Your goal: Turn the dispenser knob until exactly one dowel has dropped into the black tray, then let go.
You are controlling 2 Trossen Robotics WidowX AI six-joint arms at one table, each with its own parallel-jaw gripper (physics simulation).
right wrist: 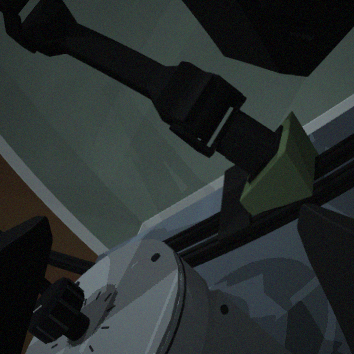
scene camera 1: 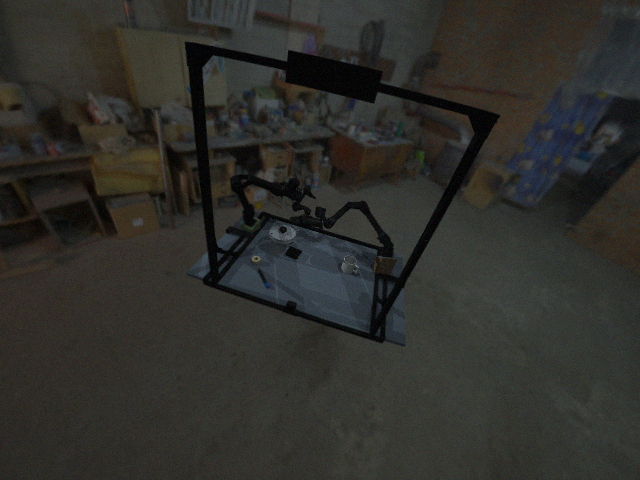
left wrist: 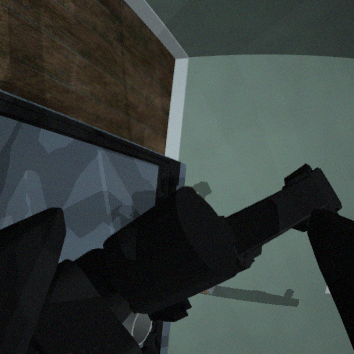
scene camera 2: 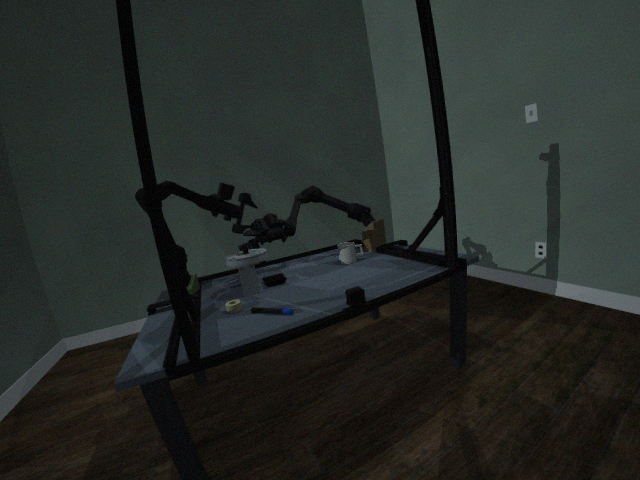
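Where they show: left gripper, fingertip midpoint: (scene camera 1: pixel 312 203) (left wrist: pixel 190 222) (scene camera 2: pixel 255 217); right gripper, fingertip midpoint: (right wrist: pixel 175 224) (scene camera 1: pixel 290 218) (scene camera 2: pixel 240 240); left arm's base, origin of the base link: (right wrist: pixel 266 153) (scene camera 1: pixel 250 222); right arm's base, origin of the base link: (scene camera 1: pixel 387 256) (scene camera 2: pixel 372 225).
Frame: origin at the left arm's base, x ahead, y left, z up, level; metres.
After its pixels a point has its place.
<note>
The white round dispenser (scene camera 1: pixel 282 234) @[x 0.298, y -0.042, z 0.078 m] (scene camera 2: pixel 247 260) @[x 0.299, y -0.101, z 0.065 m] (right wrist: pixel 140 298) @[x 0.258, y 0.026, z 0.077 m] stands on a stand at the table's back left. Its black knob (scene camera 1: pixel 283 230) @[x 0.297, y -0.035, z 0.104 m] (right wrist: pixel 60 314) @[x 0.288, y 0.000, z 0.101 m] sits on top. The small black tray (scene camera 1: pixel 293 252) @[x 0.363, y 0.012, z -0.066 m] (scene camera 2: pixel 274 279) @[x 0.371, y 0.027, z -0.061 m] lies on the table just beside it; I cannot tell whether a dowel lies in it. My right gripper (scene camera 1: pixel 296 221) @[x 0.254, y 0.089, z 0.116 m] (scene camera 2: pixel 245 239) @[x 0.254, y 0.089, z 0.116 m] (right wrist: pixel 175 224) @[x 0.254, y 0.089, z 0.116 m] is open and hangs close over the dispenser; in the right wrist view the knob lies just inside one finger. My left gripper (scene camera 1: pixel 309 192) @[x 0.318, y 0.233, z 0.197 m] (scene camera 2: pixel 247 200) is open and empty, higher up above the right gripper.
A tape roll (scene camera 1: pixel 255 259) @[x 0.236, y -0.208, z -0.056 m] (scene camera 2: pixel 233 305) @[x 0.250, y -0.234, z -0.044 m] and a blue-tipped marker (scene camera 1: pixel 263 278) @[x 0.375, y -0.295, z -0.054 m] (scene camera 2: pixel 272 310) @[x 0.376, y -0.299, z -0.055 m] lie at the front left. A white mug (scene camera 1: pixel 350 264) @[x 0.730, y 0.084, z 0.012 m] (scene camera 2: pixel 347 253) @[x 0.705, y 0.076, z -0.017 m] and a brown block (scene camera 1: pixel 385 265) @[x 0.913, y 0.214, z 0.028 m] (scene camera 2: pixel 373 234) @[x 0.878, y 0.195, z 0.026 m] stand at the right. A green block (right wrist: pixel 281 175) @[x 0.050, y 0.026, z -0.007 m] sits at the left arm's base. A black frame (scene camera 1: pixel 199 157) @[x 0.203, y -0.493, z 0.627 m] surrounds the table.
</note>
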